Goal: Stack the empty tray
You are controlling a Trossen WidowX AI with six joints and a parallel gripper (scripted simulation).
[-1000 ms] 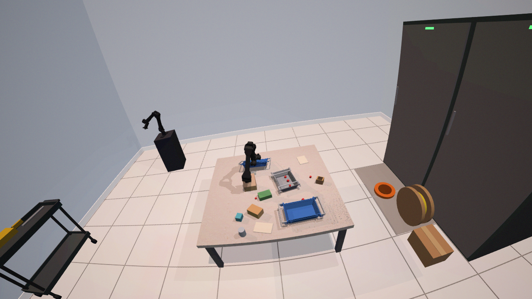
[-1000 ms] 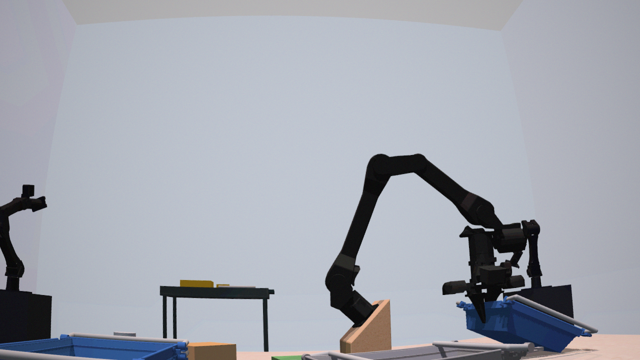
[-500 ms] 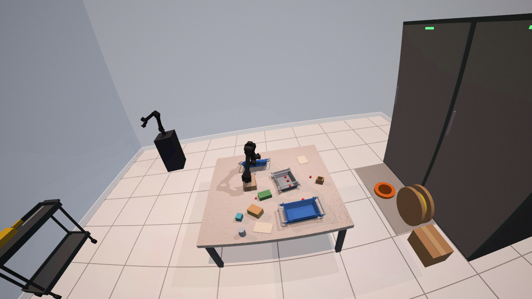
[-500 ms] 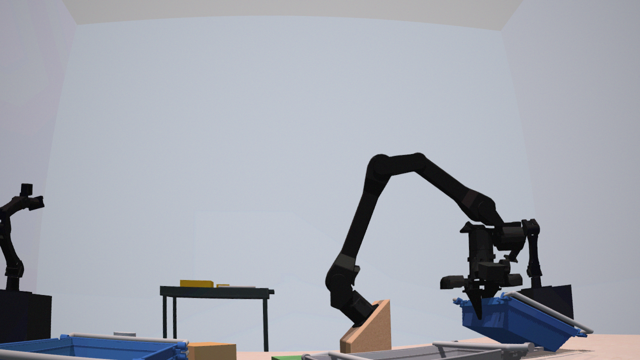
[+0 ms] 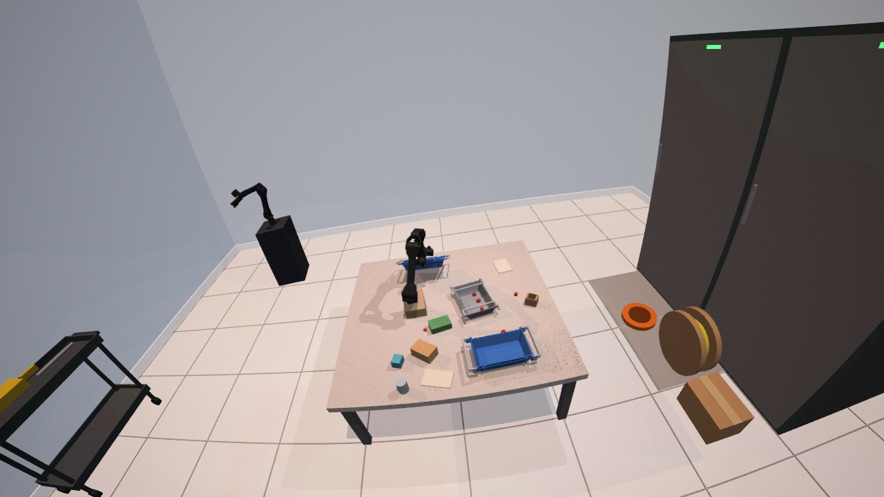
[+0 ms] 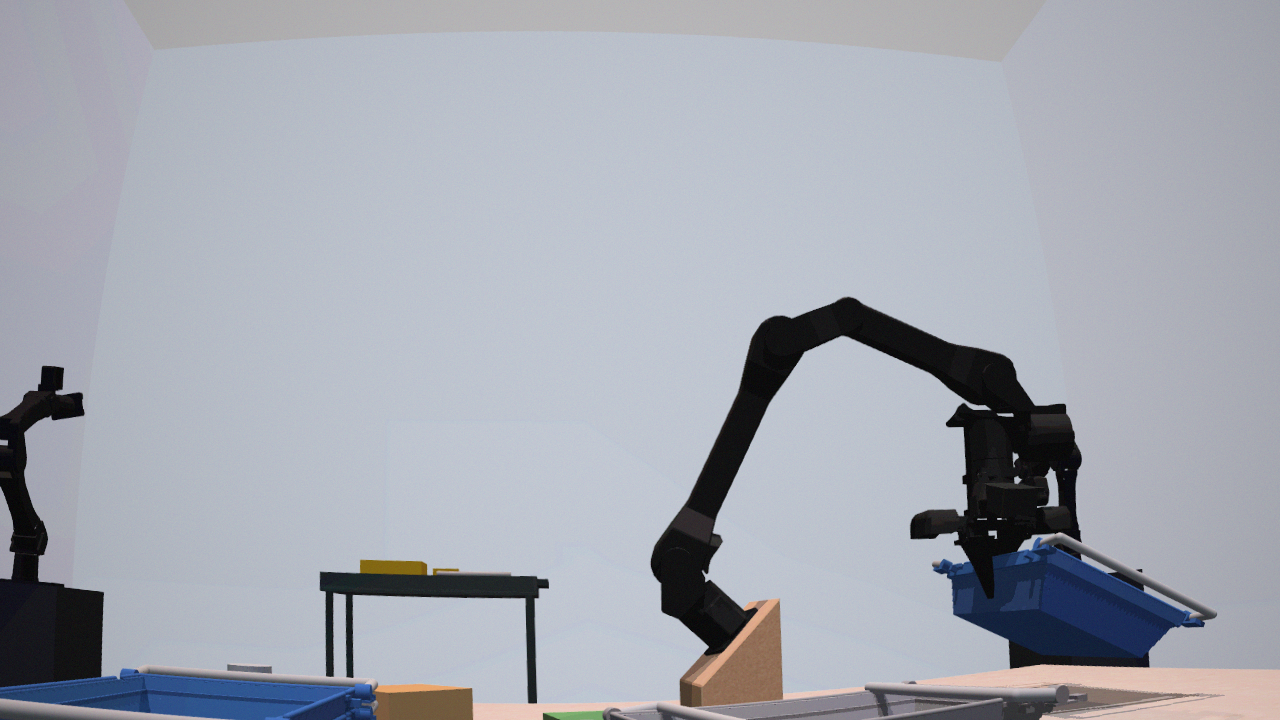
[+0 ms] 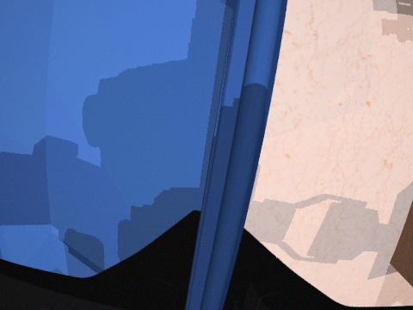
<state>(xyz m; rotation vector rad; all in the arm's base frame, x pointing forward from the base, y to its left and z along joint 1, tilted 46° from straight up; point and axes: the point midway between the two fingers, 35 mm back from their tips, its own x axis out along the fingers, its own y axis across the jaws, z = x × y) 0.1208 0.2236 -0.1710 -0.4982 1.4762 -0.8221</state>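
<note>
Now: gripper tip 2 cm short of the tray, 8 cm to the right of it and 1 cm above it. Also, from my gripper tip: teal cube: 26 cm behind, 66 cm to the right, 11 cm below; then grey cylinder: 25 cm behind, 83 cm to the right, 10 cm below; then green block: 1 cm ahead, 45 cm to the right, 11 cm below.
</note>
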